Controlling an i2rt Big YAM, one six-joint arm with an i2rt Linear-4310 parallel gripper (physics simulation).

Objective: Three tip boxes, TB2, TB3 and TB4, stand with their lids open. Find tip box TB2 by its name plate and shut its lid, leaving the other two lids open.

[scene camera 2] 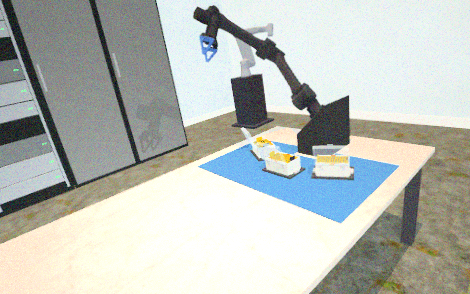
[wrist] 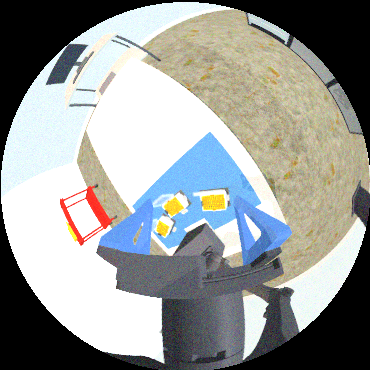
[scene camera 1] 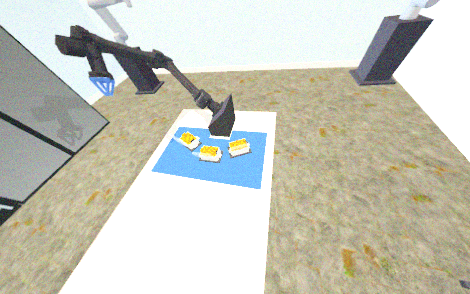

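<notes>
Three white tip boxes with yellow tips stand on the blue mat. The left box, the middle box and the right box are named by their scene-view places. Clear raised lids show at the left and right boxes in scene view 2, and beside the middle box in the wrist view. The name plates are too small to read, so I cannot tell which is TB2. My gripper is open and empty, high above and away from the boxes.
The arm's black base stands behind the boxes at the table's far end. Grey cabinets stand left of the table. A red cart and another desk show farther off in the wrist view.
</notes>
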